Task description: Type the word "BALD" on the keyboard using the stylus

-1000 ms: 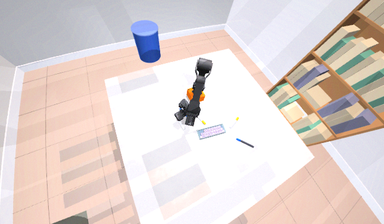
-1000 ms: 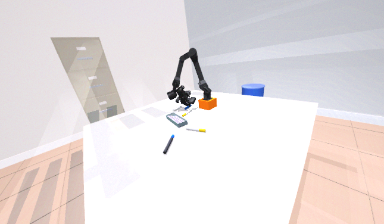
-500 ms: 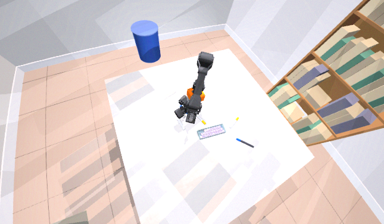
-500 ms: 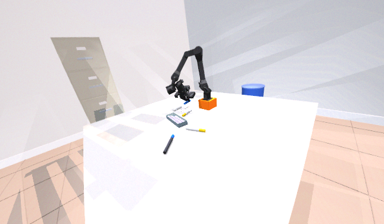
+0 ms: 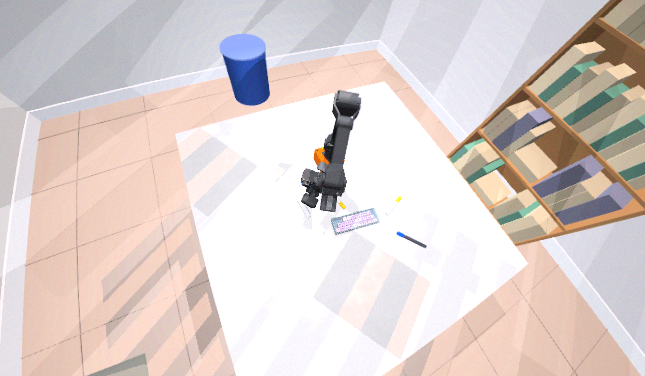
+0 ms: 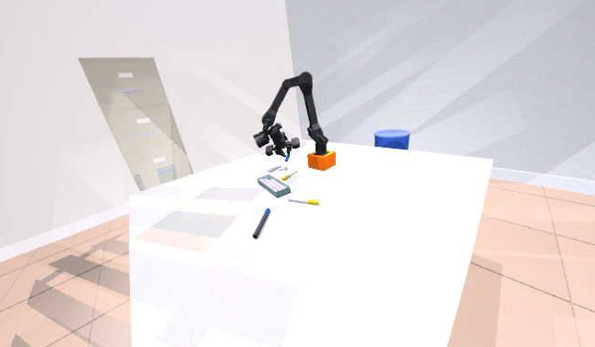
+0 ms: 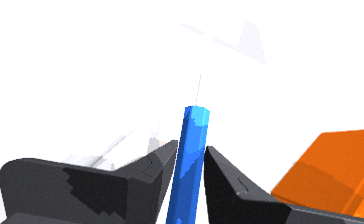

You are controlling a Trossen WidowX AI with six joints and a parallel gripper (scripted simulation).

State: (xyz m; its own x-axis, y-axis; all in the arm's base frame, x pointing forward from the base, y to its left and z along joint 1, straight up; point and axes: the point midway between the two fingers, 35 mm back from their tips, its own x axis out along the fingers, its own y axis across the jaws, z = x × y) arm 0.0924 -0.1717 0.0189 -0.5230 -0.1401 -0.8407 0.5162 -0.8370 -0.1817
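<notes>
Now: the grey stylus tip 4 cm behind my gripper tip and 3 cm to the right of it. The rest, counted from my gripper tip: white stick 6 cm ahead, 6 cm to the right, 5 cm below; then blue stylus 1 cm behind, 1 cm to the right.
</notes>
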